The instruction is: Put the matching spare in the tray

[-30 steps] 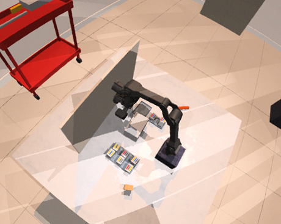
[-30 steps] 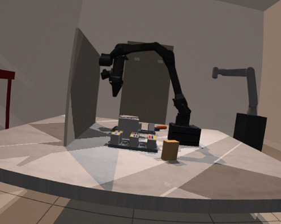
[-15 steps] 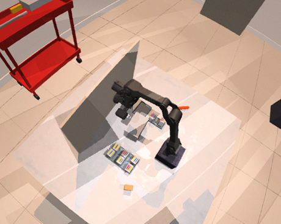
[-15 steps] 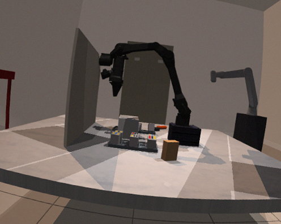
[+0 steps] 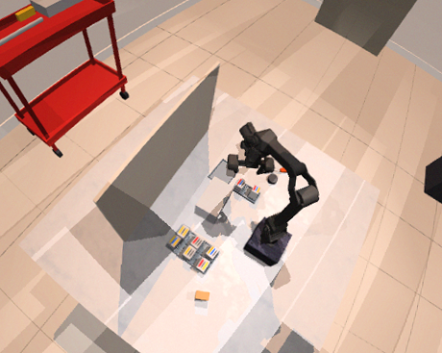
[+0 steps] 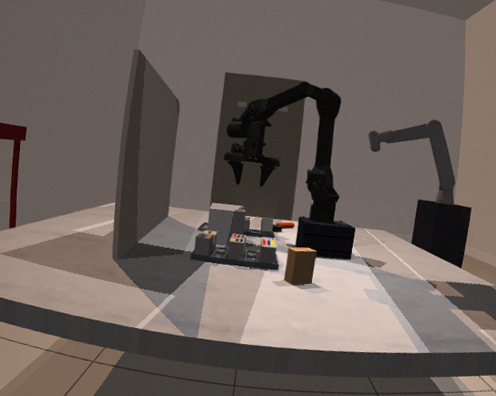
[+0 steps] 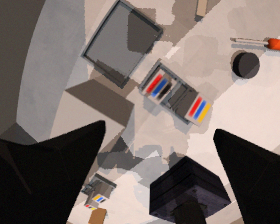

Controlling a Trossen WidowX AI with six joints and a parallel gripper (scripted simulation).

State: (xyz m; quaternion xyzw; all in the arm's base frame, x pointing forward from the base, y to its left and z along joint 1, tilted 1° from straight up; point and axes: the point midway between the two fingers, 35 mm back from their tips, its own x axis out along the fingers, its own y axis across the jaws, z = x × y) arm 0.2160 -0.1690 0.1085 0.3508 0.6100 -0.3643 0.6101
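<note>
Now: the dark rack 4 cm behind my gripper tip, 1 cm to the right of it and 16 cm below it. Round my gripper tip: dark round puck: 12 cm behind, 14 cm to the right, 15 cm below; then grey tray: 10 cm ahead, 4 cm to the right, 16 cm below; then mounted unit: 7 cm ahead, 14 cm to the left, 11 cm below.
</note>
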